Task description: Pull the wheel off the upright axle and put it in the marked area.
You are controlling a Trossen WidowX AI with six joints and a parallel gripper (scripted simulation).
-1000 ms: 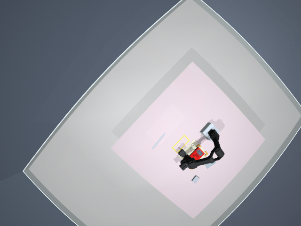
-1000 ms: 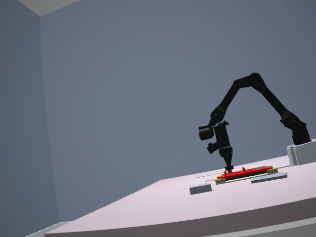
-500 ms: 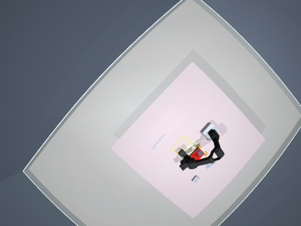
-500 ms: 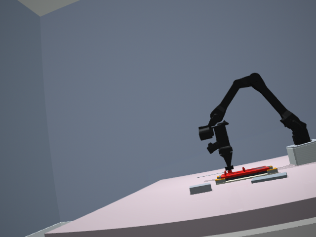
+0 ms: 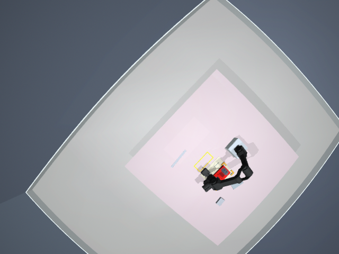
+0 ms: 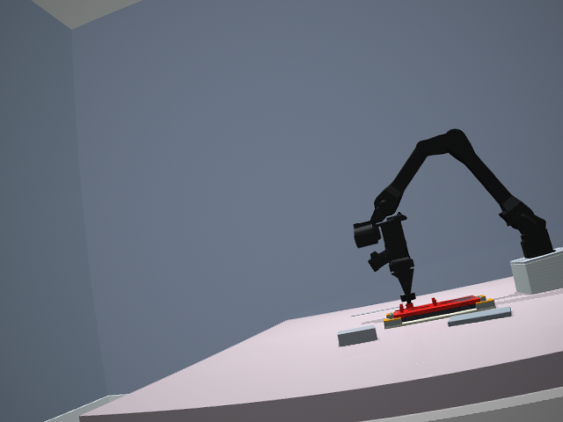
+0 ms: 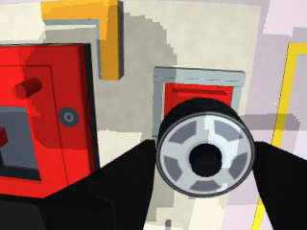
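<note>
Right now the wheel is right at my gripper tip. From my gripper tip the other things lie so: thin grey strip (29 cm to the right, 9 cm ahead, 5 cm below); then upright axle (1 cm below).
</note>
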